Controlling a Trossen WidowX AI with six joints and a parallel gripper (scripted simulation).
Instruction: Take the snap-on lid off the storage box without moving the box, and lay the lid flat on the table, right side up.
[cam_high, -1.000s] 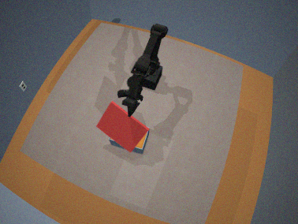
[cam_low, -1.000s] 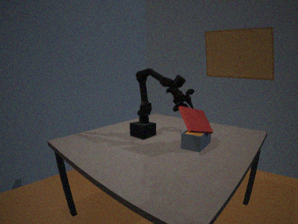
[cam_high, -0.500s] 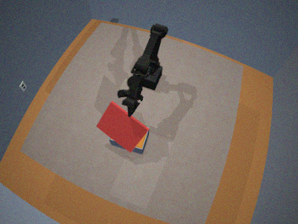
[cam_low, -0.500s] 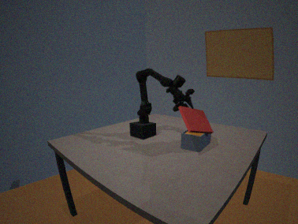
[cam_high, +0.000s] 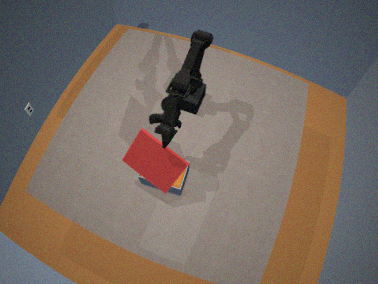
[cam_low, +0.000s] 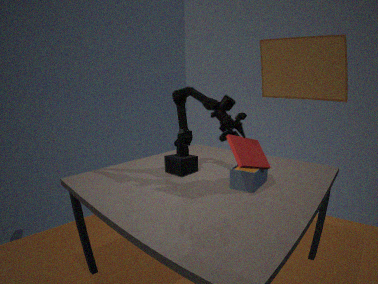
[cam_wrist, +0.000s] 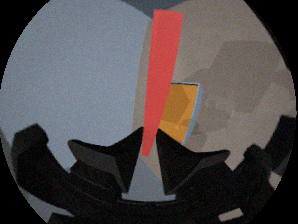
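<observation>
Right now my gripper tip is 50 mm short of the red lid, 40 mm to the left of it and 50 mm above it. From my gripper tip the other things lie so: storage box 40 mm ahead, 180 mm below.
</observation>
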